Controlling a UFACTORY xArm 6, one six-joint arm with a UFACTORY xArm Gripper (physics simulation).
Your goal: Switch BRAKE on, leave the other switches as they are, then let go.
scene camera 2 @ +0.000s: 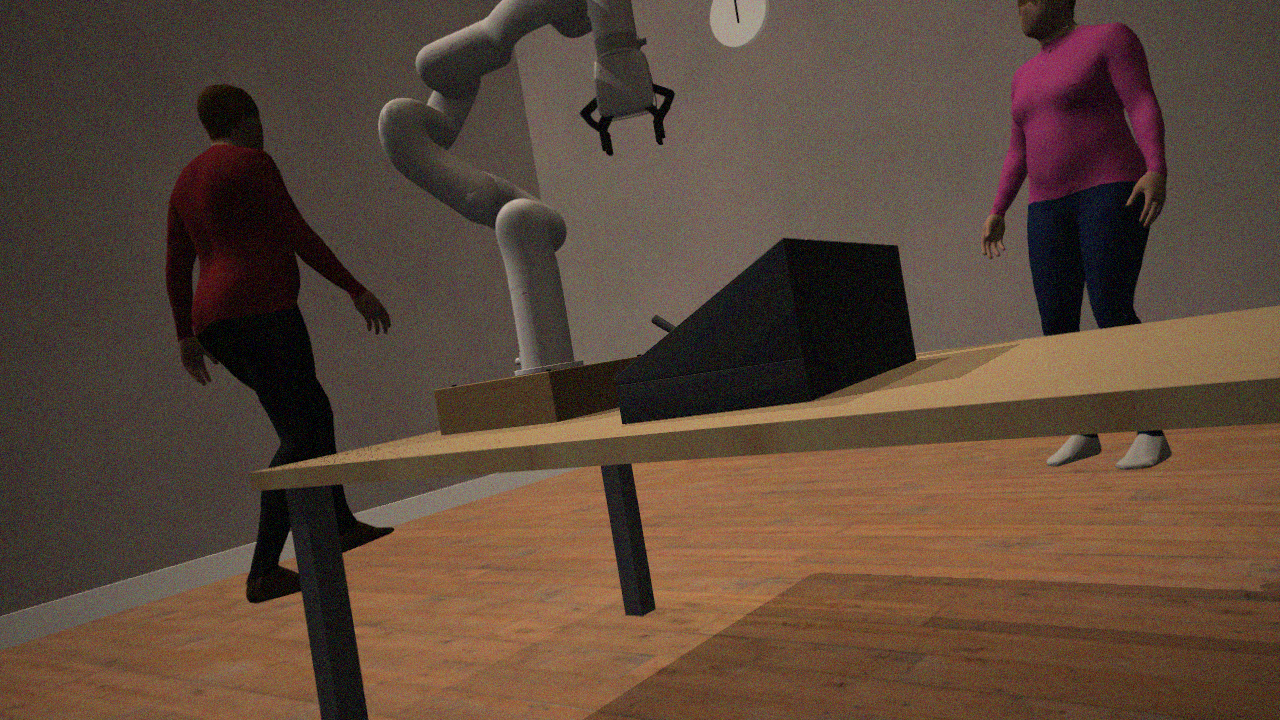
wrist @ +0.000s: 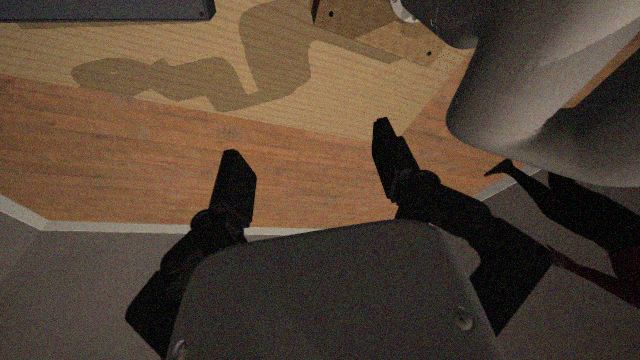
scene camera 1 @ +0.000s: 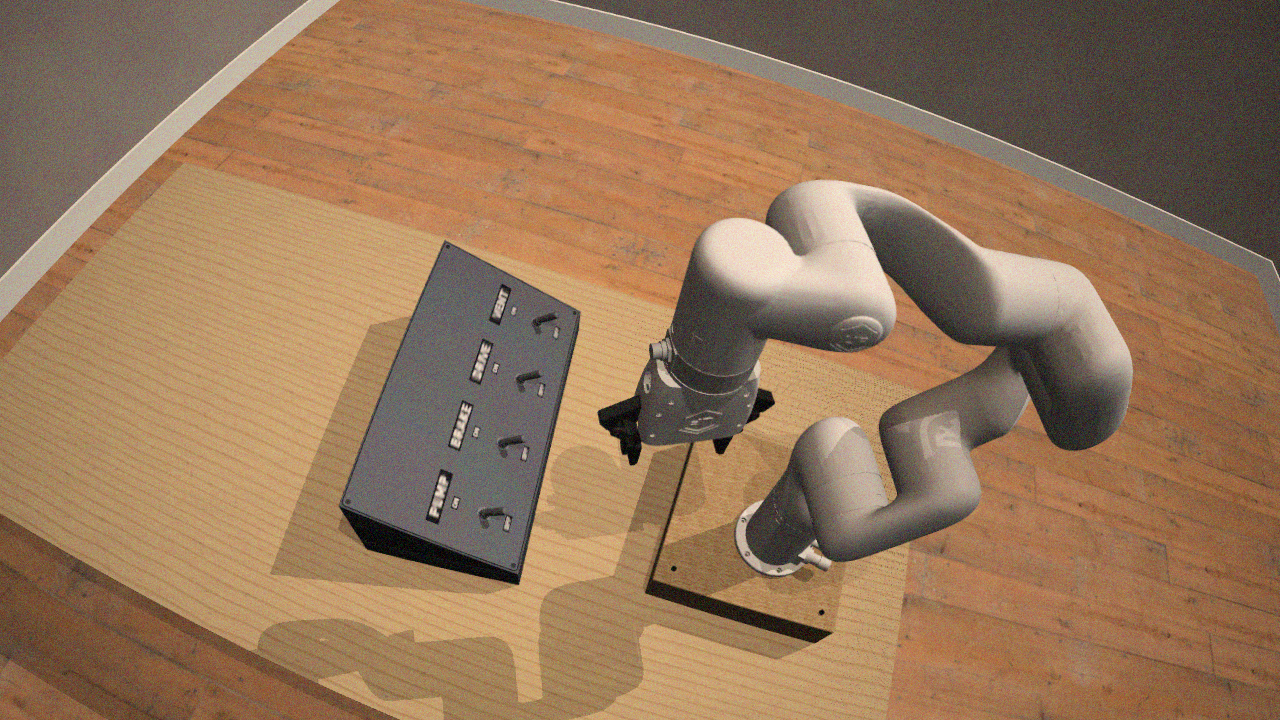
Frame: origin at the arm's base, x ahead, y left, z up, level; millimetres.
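Seen in the pictures: gripper, between the fingertips: (scene camera 2: 634, 149) (wrist: 308, 149) (scene camera 1: 673, 447); arm's base, origin of its link: (scene camera 2: 549, 370) (scene camera 1: 773, 538).
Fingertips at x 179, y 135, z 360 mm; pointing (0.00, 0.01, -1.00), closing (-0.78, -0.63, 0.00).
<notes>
Pixels of each thing's top centre, then the offset from my fingertips to it. Level surfaces: height alone.
- BRAKE label, centre of its top: (scene camera 1: 460, 423) dx +317, dy -30, dz -310 mm
- PUMP label, centre of its top: (scene camera 1: 439, 495) dx +277, dy +83, dz -310 mm
- blurred label, centre of its top: (scene camera 1: 481, 359) dx +358, dy -143, dz -310 mm
- VENT label, centre of its top: (scene camera 1: 500, 302) dx +398, dy -256, dz -310 mm
- BRAKE lever, centre of its top: (scene camera 1: 513, 435) dx +240, dy -58, dz -310 mm
- PUMP lever, centre of its top: (scene camera 1: 494, 507) dx +200, dy +55, dz -310 mm
- VENT lever, centre of its top: (scene camera 2: 664, 313) (scene camera 1: 547, 311) dx +321, dy -284, dz -310 mm
- tabletop, height of its surface: dz -441 mm
The dark sloped switch panel (scene camera 1: 420, 376) (scene camera 2: 716, 331) (wrist: 100, 10) stands on the table. In scene camera 1, the BRAKE label (scene camera 1: 460, 425) lies between the PUMP label (scene camera 1: 439, 496) and a blurred label (scene camera 1: 481, 361); the VENT label (scene camera 1: 500, 304) is at the far end. The BRAKE lever (scene camera 1: 511, 443) leans toward the panel's low edge, much like the PUMP lever (scene camera 1: 491, 514) and the VENT lever (scene camera 1: 544, 319). The small on/off marks are unreadable. My gripper (scene camera 1: 677, 455) (scene camera 2: 634, 146) (wrist: 308, 149) is open and empty, high above the table on the robot-base side, apart from the panel.
The wooden base block (scene camera 1: 707, 573) (scene camera 2: 492, 407) carries the arm beside the panel's low edge. The tabletop (scene camera 1: 223, 268) (scene camera 2: 1074, 376) bears both. A person in red (scene camera 2: 237, 232) and a person in pink (scene camera 2: 1078, 116) stand beyond the table.
</notes>
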